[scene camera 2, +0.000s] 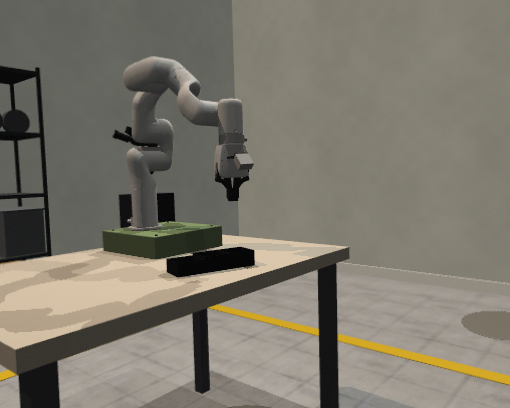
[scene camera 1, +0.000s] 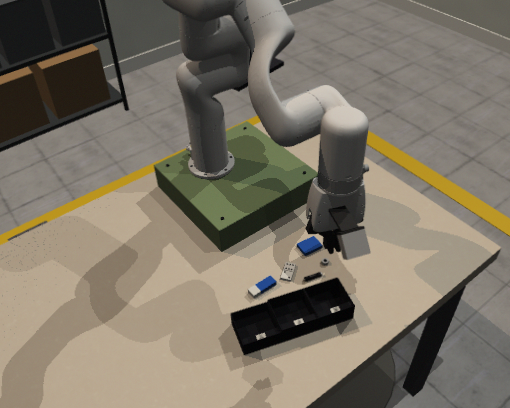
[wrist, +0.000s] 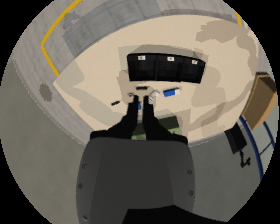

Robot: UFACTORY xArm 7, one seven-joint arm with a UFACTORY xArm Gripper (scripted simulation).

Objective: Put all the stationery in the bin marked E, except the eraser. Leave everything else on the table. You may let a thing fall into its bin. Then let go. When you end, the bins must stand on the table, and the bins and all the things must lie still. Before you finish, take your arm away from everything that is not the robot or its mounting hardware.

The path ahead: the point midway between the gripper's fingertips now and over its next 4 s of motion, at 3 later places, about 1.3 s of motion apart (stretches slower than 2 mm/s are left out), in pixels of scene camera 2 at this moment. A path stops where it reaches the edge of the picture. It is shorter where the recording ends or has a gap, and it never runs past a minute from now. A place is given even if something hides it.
My gripper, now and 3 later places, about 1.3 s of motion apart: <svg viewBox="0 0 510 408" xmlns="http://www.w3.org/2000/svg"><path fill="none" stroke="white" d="M233 201L218 232L219 250L219 248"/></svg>
